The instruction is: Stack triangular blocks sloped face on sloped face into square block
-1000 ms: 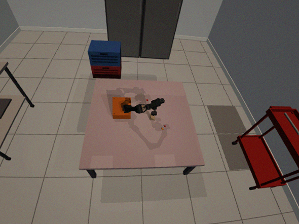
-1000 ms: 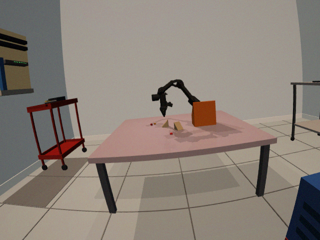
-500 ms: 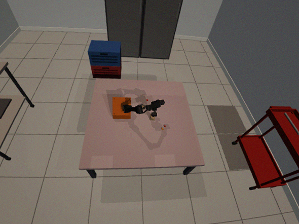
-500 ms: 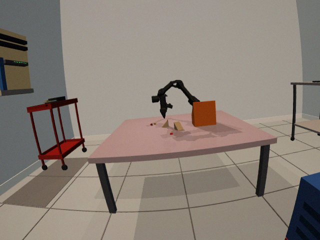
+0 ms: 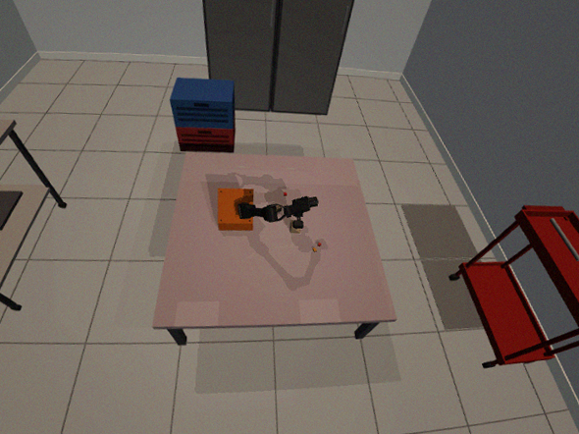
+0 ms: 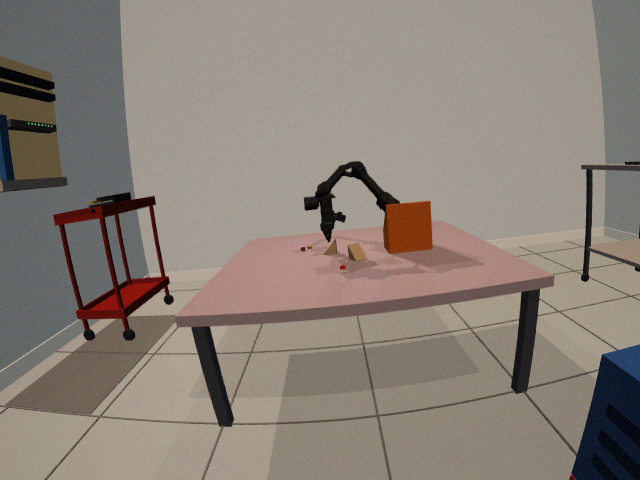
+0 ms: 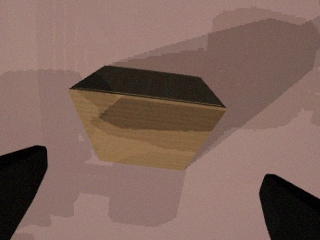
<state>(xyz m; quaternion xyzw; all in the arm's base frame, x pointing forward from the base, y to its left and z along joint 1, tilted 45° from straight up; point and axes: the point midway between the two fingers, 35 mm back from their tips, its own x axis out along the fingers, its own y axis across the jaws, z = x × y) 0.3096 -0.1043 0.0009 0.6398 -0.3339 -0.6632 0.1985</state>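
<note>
The tan triangular block is 1 cm behind my gripper tip and 5 cm below it. Also, from my gripper tip: orange cube (9 cm ahead, 17 cm to the right, 6 cm below).
</note>
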